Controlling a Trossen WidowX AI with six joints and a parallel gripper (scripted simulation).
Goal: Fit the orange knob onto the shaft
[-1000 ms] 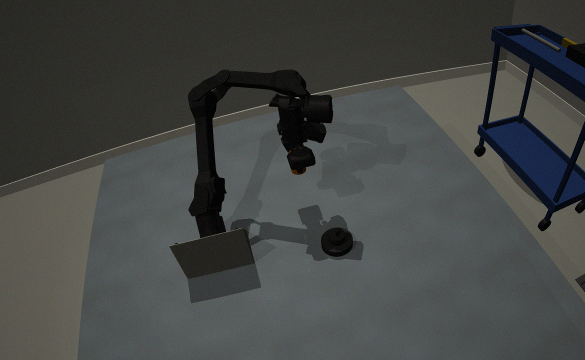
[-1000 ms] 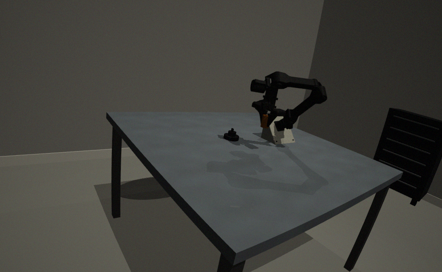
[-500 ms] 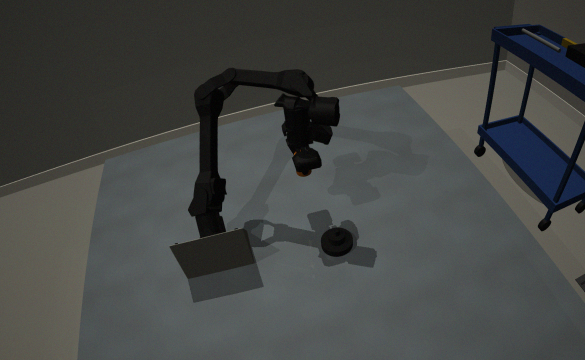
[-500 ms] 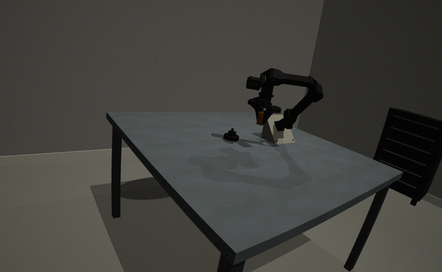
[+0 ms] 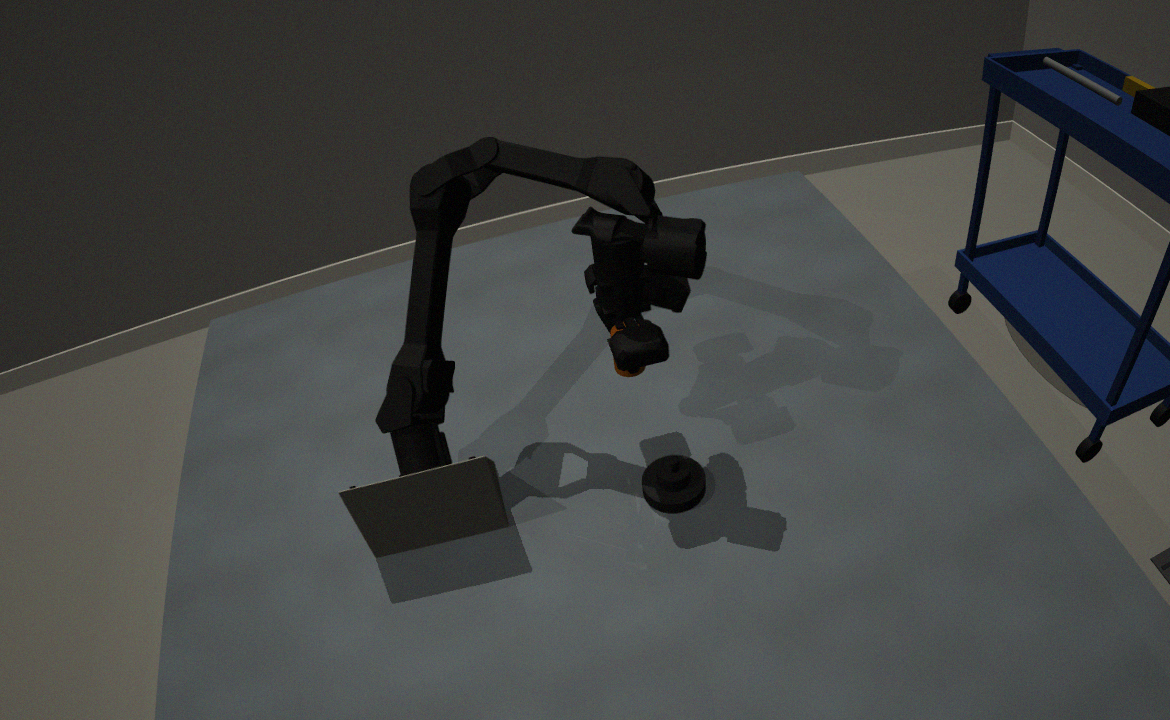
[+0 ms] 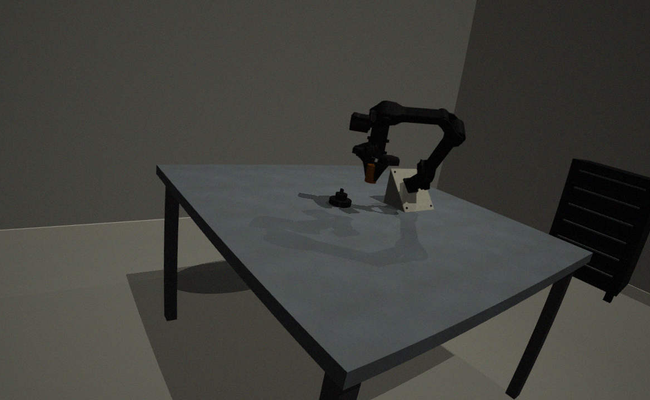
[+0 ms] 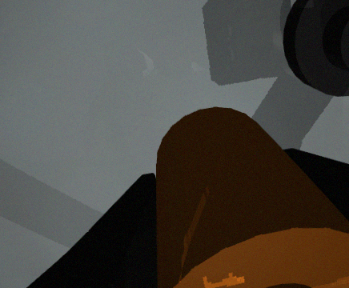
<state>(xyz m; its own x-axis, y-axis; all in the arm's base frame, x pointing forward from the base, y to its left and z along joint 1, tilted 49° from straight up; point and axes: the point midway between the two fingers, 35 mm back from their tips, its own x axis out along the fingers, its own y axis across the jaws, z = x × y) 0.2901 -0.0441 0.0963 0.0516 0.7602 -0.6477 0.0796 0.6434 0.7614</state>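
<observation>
Right now my gripper tip is 12 cm to the left of the dark round pedestal, 10 cm above it and 1 cm short of it. Round my gripper tip: orange knob (2 cm above).
</observation>
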